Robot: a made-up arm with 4 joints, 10 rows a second.
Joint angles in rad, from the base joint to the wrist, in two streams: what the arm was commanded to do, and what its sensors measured. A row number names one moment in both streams.
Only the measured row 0 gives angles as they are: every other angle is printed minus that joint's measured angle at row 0.
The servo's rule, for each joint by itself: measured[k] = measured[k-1] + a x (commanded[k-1-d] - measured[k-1]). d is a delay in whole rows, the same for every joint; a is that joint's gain. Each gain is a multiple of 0.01, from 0.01 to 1. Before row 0 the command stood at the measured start. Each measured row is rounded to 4 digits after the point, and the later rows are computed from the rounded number. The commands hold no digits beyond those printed.
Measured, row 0:
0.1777, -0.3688, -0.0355, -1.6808
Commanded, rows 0 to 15:
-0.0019, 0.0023, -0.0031, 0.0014
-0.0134, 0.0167, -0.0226, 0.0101
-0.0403, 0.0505, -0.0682, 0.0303
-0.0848, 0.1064, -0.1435, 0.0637
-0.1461, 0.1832, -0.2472, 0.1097
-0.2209, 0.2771, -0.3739, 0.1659
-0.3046, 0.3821, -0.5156, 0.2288
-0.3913, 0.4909, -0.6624, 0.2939
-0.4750, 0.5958, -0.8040, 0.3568
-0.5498, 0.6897, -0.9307, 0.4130
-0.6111, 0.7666, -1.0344, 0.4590
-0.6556, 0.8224, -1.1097, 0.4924
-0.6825, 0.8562, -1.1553, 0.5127
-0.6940, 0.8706, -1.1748, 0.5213
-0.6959, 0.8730, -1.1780, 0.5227
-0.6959, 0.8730, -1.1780, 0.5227
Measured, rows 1 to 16:
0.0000, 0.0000, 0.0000, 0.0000
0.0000, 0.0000, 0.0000, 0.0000
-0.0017, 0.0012, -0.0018, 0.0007
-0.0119, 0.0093, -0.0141, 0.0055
-0.0366, 0.0307, -0.0460, 0.0181
-0.0785, 0.0701, -0.1035, 0.0414
-0.1373, 0.1289, -0.1883, 0.0762
-0.2100, 0.2060, -0.2978, 0.1219
-0.2923, 0.2976, -0.4263, 0.1764
-0.3784, 0.3981, -0.5656, 0.2363
-0.4624, 0.5009, -0.7063, 0.2978
-0.5384, 0.5991, -0.8387, 0.3566
-0.6016, 0.6862, -0.9542, 0.4088
-0.6486, 0.7570, -1.0459, 0.4514
-0.6781, 0.8086, -1.1104, 0.4827
-0.6919, 0.8408, -1.1484, 0.5024
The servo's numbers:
d 2
a 0.87 0.52 0.59 0.51

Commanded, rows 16 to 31:
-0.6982, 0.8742, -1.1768, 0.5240
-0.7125, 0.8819, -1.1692, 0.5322
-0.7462, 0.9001, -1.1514, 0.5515
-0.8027, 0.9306, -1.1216, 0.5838
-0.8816, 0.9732, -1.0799, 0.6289
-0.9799, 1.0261, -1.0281, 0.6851
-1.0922, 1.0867, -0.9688, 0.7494
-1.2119, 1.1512, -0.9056, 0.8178
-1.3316, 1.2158, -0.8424, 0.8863
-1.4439, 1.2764, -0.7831, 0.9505
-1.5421, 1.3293, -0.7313, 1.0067
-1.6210, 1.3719, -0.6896, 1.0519
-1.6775, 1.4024, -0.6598, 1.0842
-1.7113, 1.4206, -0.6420, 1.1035
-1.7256, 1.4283, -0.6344, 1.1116
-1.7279, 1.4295, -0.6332, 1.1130
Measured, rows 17 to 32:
-0.6954, 0.8575, -1.1659, 0.5128
-0.6958, 0.8656, -1.1730, 0.5178
-0.6979, 0.8701, -1.1752, 0.5210
-0.7106, 0.8762, -1.1717, 0.5267
-0.7416, 0.8886, -1.1597, 0.5393
-0.7948, 0.9104, -1.1372, 0.5620
-0.8703, 0.9431, -1.1034, 0.5961
-0.9657, 0.9863, -1.0590, 0.6415
-1.0758, 1.0385, -1.0058, 0.6965
-1.1942, 1.0971, -0.9467, 0.7584
-1.3137, 1.1588, -0.8852, 0.8236
-1.4270, 1.2200, -0.8250, 0.8883
-1.5271, 1.2768, -0.7697, 0.9487
-1.6088, 1.3263, -0.7224, 1.0013
-1.6686, 1.3659, -0.6855, 1.0436
-1.7057, 1.3943, -0.6598, 1.0741

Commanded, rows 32 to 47:
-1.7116, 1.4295, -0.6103, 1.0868
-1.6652, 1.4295, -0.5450, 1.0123
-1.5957, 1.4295, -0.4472, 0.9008
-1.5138, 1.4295, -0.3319, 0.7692
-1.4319, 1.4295, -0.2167, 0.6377
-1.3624, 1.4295, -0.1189, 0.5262
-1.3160, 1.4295, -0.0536, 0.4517
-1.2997, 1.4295, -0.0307, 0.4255
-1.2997, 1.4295, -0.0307, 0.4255
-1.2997, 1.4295, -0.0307, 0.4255
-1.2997, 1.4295, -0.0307, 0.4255
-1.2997, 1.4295, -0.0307, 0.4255
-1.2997, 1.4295, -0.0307, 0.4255
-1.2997, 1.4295, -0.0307, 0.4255
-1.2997, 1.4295, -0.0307, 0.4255
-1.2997, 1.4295, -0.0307, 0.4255
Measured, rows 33 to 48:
-1.7230, 1.4120, -0.6448, 1.0932
-1.7273, 1.4211, -0.6380, 1.1033
-1.7136, 1.4255, -0.6217, 1.0949
-1.6715, 1.4276, -0.5764, 1.0528
-1.6056, 1.4286, -0.5002, 0.9753
-1.5257, 1.4291, -0.4009, 0.8702
-1.4441, 1.4293, -0.2922, 0.7516
-1.3730, 1.4294, -0.1900, 0.6366
-1.3234, 1.4295, -0.1095, 0.5423
-1.3028, 1.4295, -0.0630, 0.4827
-1.3001, 1.4295, -0.0439, 0.4535
-1.2998, 1.4295, -0.0361, 0.4392
-1.2997, 1.4295, -0.0329, 0.4322
-1.2997, 1.4295, -0.0316, 0.4288
-1.2997, 1.4295, -0.0311, 0.4271
-1.2997, 1.4295, -0.0309, 0.4263

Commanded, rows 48 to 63:
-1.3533, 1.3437, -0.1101, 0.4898
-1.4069, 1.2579, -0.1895, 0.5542
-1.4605, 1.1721, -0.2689, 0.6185
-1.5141, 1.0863, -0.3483, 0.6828
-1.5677, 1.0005, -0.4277, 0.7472
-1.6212, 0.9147, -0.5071, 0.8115
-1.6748, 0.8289, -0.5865, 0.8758
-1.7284, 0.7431, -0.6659, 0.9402
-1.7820, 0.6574, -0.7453, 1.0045
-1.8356, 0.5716, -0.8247, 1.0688
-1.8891, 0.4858, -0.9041, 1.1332
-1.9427, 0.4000, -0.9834, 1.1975
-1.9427, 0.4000, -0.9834, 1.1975
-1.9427, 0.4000, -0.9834, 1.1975
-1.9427, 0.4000, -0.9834, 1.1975
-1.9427, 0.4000, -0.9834, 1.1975
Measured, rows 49 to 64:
-1.2997, 1.4295, -0.0308, 0.4259
-1.2997, 1.4295, -0.0307, 0.4257
-1.3463, 1.3849, -0.0775, 0.4584
-1.3990, 1.3189, -0.1436, 0.5073
-1.4525, 1.2426, -0.2175, 0.5640
-1.5061, 1.1613, -0.2947, 0.6246
-1.5597, 1.0777, -0.3732, 0.6871
-1.6132, 0.9929, -0.4522, 0.7505
-1.6668, 0.9076, -0.5314, 0.8144
-1.7204, 0.8221, -0.6108, 0.8786
-1.7740, 0.7365, -0.6902, 0.9428
-1.8276, 0.6508, -0.7696, 1.0071
-1.8811, 0.5650, -0.8490, 1.0714
-1.9347, 0.4792, -0.9283, 1.1357
-1.9417, 0.4380, -0.9608, 1.1672
-1.9426, 0.4182, -0.9741, 1.1827

